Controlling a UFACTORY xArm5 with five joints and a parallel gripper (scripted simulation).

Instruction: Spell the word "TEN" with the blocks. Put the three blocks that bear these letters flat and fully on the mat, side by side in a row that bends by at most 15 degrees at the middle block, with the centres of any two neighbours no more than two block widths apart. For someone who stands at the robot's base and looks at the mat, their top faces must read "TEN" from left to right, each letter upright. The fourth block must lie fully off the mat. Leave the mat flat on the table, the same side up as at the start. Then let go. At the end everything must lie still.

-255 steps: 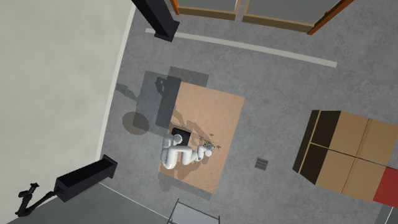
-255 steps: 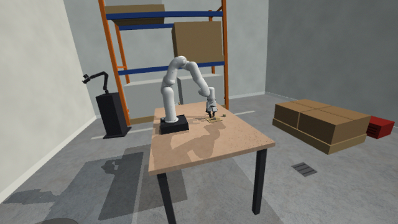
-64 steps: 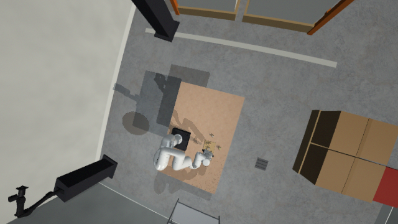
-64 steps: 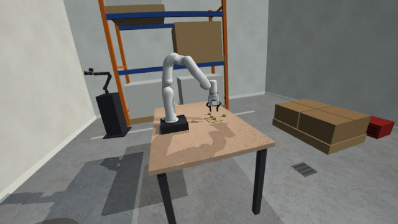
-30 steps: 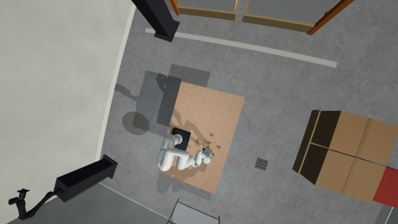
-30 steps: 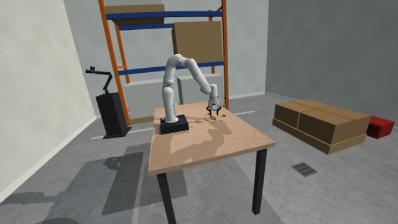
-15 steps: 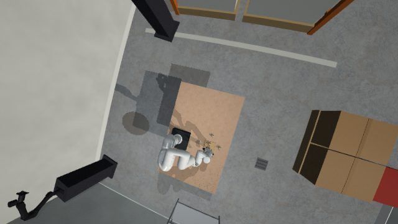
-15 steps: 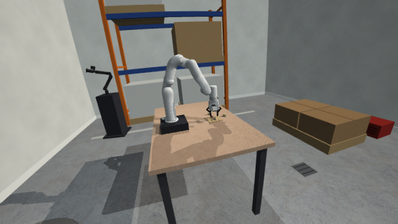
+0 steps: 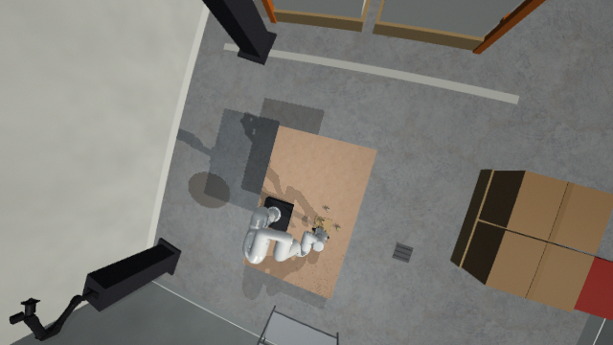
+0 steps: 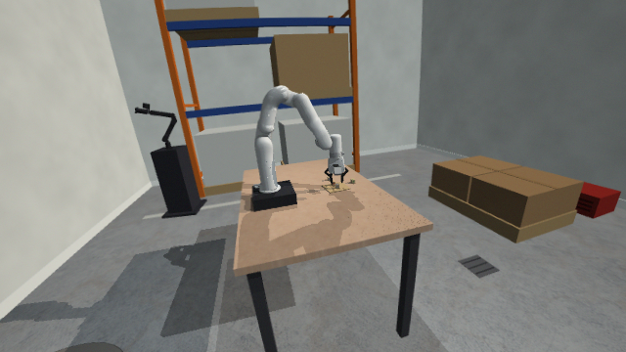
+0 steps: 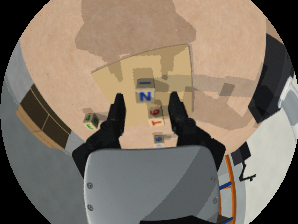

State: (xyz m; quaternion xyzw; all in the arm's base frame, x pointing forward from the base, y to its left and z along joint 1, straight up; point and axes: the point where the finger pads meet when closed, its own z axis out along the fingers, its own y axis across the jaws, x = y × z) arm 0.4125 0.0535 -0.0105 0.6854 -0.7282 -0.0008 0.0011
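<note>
My hand is 5 cm above the tan mat and 2 cm to the right of it.
</note>
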